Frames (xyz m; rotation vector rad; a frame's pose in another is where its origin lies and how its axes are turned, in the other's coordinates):
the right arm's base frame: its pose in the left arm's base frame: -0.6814 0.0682 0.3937 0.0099 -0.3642 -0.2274
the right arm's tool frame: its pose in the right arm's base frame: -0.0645 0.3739 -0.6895 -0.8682 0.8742 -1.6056
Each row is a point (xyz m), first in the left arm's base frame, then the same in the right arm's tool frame.
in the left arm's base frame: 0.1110 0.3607 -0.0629
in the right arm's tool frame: -0.1579 0.2473 0.4801
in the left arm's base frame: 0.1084 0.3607 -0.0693
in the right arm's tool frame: -0.1567 0.2498 0.4738
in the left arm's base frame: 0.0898 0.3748 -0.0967
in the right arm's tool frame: -0.1616 0.2514 0.4382
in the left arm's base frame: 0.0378 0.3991 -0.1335
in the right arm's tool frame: -0.1620 0.2337 0.3724
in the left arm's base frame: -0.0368 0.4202 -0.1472
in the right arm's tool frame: -0.1507 0.1860 0.3108
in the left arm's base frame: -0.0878 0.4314 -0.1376
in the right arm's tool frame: -0.1403 0.1416 0.2836
